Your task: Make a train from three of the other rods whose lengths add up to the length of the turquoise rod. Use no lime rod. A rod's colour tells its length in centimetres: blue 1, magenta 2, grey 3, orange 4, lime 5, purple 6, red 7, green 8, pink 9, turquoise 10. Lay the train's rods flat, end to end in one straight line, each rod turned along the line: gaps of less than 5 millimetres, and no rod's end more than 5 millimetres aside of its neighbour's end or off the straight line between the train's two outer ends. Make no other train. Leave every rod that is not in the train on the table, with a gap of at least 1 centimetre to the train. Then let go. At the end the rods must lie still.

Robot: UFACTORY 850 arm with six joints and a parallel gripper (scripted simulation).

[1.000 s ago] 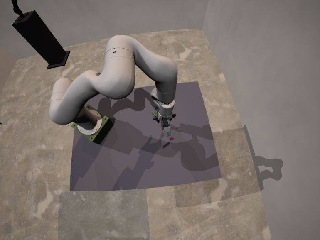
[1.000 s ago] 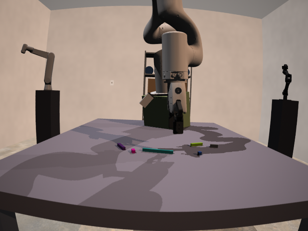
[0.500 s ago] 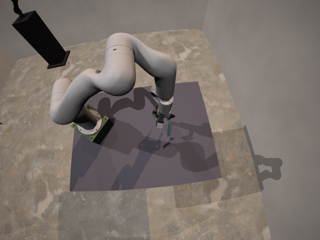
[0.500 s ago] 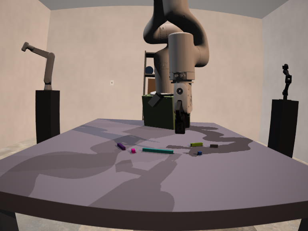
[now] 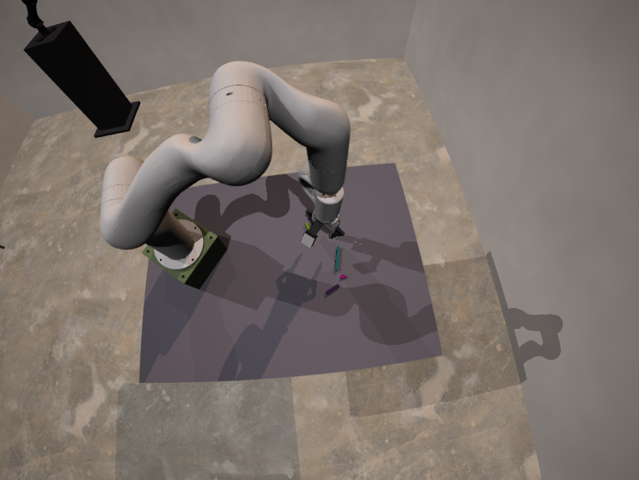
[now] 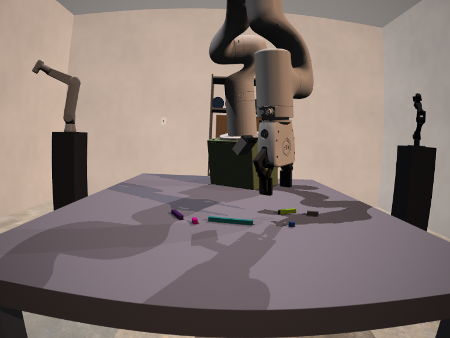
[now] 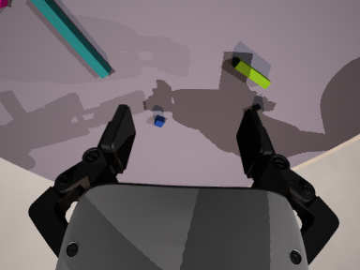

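Now: the blue rod 70 mm below my hand, 60 mm ahead of it and 30 mm to the left of it. Round my hand: grey rod 110 mm to the left, 70 mm below, 50 mm behind; then turquoise rod 100 mm to the right, 70 mm below, 50 mm ahead; then lime rod 70 mm below, 70 mm behind, 40 mm to the left.
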